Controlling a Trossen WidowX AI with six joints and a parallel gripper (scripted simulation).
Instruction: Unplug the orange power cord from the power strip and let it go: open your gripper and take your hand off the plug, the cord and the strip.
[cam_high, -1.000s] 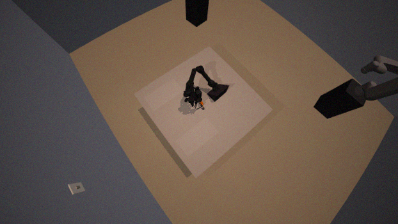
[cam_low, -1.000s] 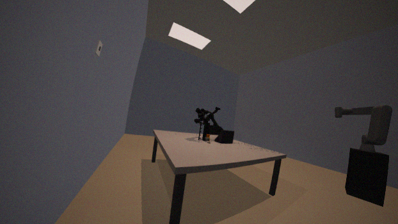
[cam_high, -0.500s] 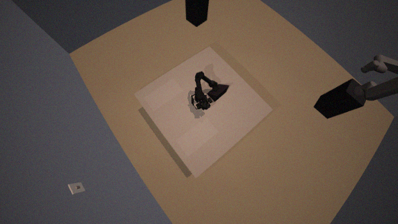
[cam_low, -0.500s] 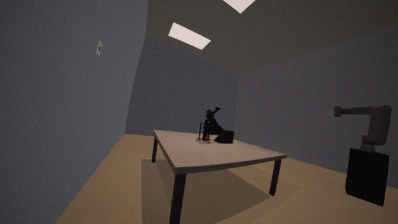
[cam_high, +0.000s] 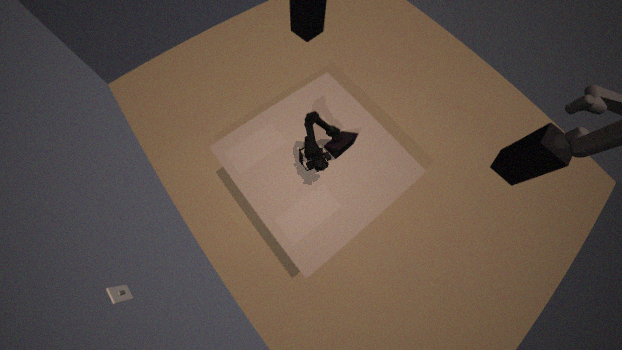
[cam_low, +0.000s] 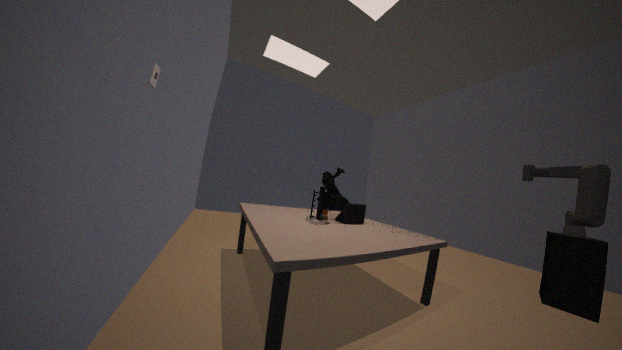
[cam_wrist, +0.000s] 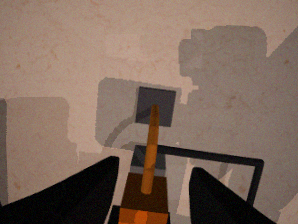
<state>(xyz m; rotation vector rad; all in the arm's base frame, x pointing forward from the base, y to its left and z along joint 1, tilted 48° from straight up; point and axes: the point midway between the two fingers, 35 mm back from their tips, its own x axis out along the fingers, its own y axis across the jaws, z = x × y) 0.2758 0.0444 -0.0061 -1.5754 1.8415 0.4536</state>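
Right now the orange plug is 60 mm to the right of my gripper tip, 20 mm behind it and 10 mm below it.
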